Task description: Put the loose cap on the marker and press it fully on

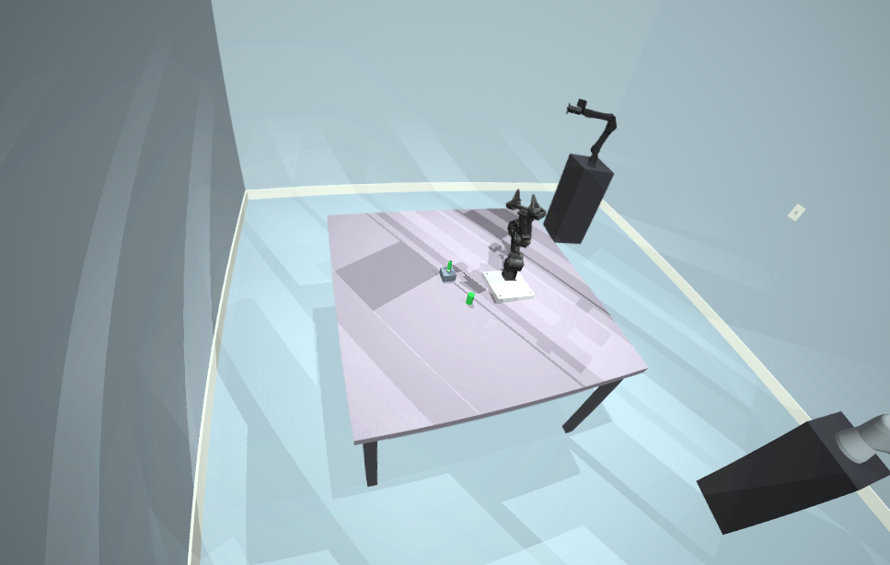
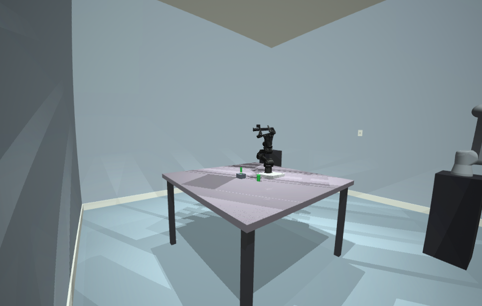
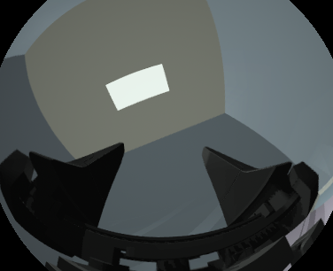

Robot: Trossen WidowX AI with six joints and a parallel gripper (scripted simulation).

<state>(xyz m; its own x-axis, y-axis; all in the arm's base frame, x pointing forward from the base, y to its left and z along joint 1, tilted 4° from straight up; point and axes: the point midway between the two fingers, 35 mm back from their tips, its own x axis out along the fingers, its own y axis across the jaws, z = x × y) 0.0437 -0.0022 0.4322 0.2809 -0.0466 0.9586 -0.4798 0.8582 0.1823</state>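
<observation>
Right now the green cap is 19 cm ahead of my gripper tip, 19 cm to the left of it and 46 cm below it. Round my gripper tip: green marker 27 cm ahead, 3 cm to the left, 40 cm below.
</observation>
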